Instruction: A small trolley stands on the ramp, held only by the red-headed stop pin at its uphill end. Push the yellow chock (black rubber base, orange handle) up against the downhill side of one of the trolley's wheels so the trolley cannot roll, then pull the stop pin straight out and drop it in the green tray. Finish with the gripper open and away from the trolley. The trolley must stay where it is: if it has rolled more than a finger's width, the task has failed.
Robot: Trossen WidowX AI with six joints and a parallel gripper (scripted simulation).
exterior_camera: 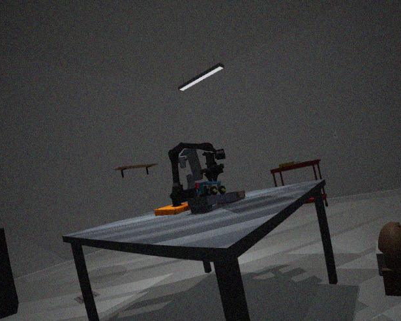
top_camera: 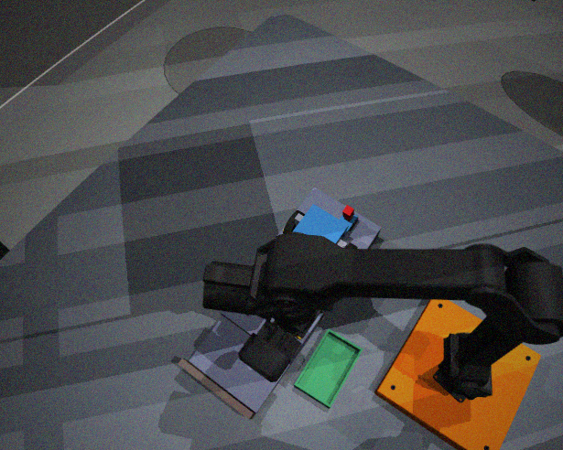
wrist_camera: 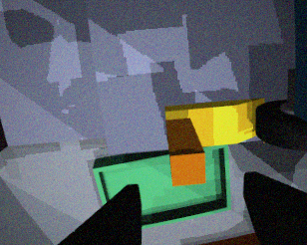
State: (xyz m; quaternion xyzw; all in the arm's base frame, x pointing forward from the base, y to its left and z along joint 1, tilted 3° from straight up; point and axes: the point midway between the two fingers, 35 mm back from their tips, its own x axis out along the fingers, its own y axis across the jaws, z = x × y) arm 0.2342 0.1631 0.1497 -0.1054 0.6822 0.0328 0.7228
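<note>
Right now my gripper tip is 80 mm short of the red-headed stop pin, 200 mm to the left of it and 10 mm above it. Also, from my gripper tip: yellow chock (10 mm ahead, 30 mm to the right, 50 mm below); then lilac ramp (80 mm ahead, 100 mm to the right, 90 mm below); then blue trolley (80 mm ahead, 100 mm to the right, 20 mm below).
</note>
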